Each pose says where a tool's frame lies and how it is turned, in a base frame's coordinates. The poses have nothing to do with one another.
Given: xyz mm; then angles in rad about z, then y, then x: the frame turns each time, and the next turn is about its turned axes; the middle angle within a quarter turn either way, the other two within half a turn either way.
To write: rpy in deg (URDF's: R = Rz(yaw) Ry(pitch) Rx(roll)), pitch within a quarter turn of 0, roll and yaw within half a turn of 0; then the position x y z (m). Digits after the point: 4 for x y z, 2 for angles.
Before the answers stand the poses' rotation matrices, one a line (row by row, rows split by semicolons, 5 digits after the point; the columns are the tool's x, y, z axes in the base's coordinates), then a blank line. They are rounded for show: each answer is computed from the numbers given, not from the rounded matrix.
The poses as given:
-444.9 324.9 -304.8 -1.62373 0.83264 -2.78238
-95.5 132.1 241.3 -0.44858 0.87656 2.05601
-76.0 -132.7 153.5 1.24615 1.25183 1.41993
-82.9 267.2 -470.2 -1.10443 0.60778 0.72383
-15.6 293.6 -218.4 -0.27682 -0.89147 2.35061
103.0 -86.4 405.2 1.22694 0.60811 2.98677
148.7 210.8 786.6 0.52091 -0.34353 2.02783
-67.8 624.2 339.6 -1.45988 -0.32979 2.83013
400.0 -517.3 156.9 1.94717 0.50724 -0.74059
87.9 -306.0 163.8 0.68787 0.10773 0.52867
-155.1 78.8 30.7 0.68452 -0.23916 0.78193
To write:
-0.03560 -0.92110 0.38768; -0.67198 0.30920 0.67293; -0.73971 -0.23656 -0.62998
0.57650 0.41030 -0.70661; -0.27747 -0.71509 -0.64161; -0.76854 0.56595 -0.29840
0.10003 0.15700 0.98252; 0.29720 0.93768 -0.18009; -0.94956 0.31002 0.04713
0.36912 0.83930 -0.39915; -0.73325 -0.00089 -0.67996; -0.57105 0.54366 0.61509
0.60435 -0.72430 0.33189; -0.17170 -0.52519 -0.83348; 0.77800 0.44673 -0.44177
0.27668 0.95990 -0.04512; 0.77269 -0.25015 -0.58343; -0.57132 0.12656 -0.81091
0.81669 -0.04254 0.57551; 0.46859 -0.53318 -0.70438; 0.33681 0.84493 -0.41550
0.10472 -0.95702 -0.27045; -0.94030 -0.00673 -0.34029; 0.32384 0.28994 -0.90059
-0.32127 -0.56594 -0.75927; 0.81291 -0.57609 0.08544; -0.48577 -0.58977 0.64514
0.76812 -0.50632 0.39196; 0.63121 0.70156 -0.33074; -0.10752 0.50146 0.85847
0.75267 -0.57797 0.31533; 0.61430 0.44416 -0.65219; 0.23689 0.68459 0.68936

-159.42 47.71 -93.03 -0.4449 0.3249 -0.3048
117.80 50.22 -25.70 -0.0955 0.1321 0.2413
81.36 71.72 71.40 -0.0760 -0.1327 0.1535
41.47 34.82 -63.28 -0.0829 0.2672 -0.4702
134.68 -51.08 -15.86 -0.0156 0.2936 -0.2184
171.13 34.84 70.30 0.1030 -0.0864 0.4052
116.19 -19.68 29.85 0.1487 0.2108 0.7866
162.15 -18.90 -83.64 -0.0678 0.6242 0.3396
-42.43 29.06 111.56 0.4000 -0.5173 0.1569
30.29 6.17 39.41 0.0879 -0.3060 0.1638
44.80 -13.70 39.22 -0.1551 0.0788 0.0307

